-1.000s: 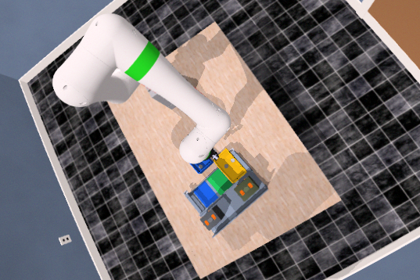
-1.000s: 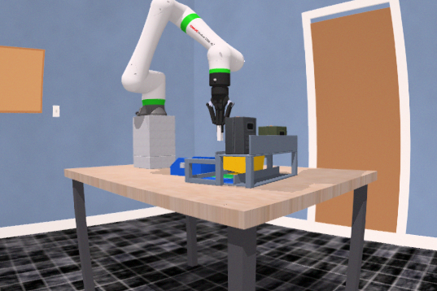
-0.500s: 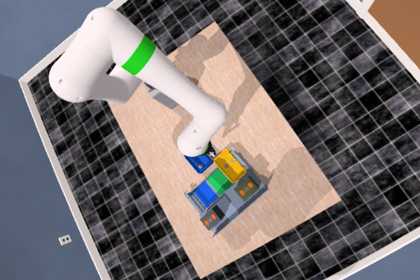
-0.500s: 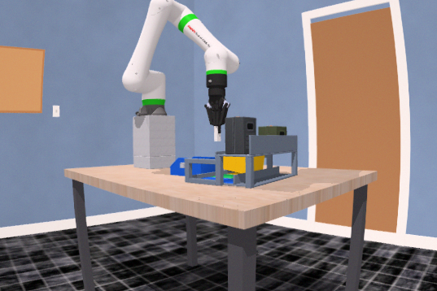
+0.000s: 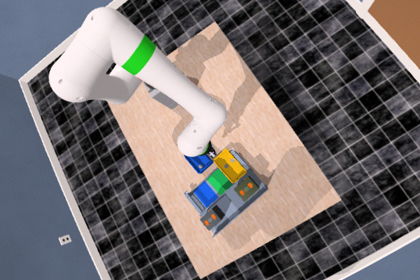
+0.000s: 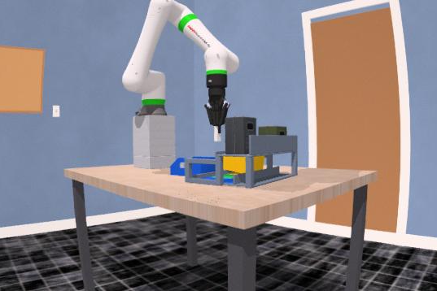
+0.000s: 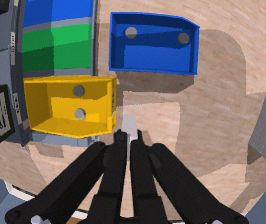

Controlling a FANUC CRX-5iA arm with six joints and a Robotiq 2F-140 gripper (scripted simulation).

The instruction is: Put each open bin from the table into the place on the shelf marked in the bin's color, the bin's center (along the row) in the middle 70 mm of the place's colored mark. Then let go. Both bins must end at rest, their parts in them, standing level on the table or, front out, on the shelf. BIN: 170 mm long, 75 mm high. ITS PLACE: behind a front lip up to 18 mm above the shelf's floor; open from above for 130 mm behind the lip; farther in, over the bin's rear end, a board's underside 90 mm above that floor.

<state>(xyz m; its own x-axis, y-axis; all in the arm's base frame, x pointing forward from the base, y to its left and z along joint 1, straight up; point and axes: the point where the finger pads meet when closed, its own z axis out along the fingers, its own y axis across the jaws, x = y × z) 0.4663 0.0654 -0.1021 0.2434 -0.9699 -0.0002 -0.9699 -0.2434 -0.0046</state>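
My gripper is now 120 mm above the yellow bin, 110 mm short of it and 30 mm to the right of it. The rest, counted from my hand: dark box: 320 mm ahead, 160 mm to the right, 10 mm below; blue bin: 140 mm below, 120 mm to the right, 20 mm behind.
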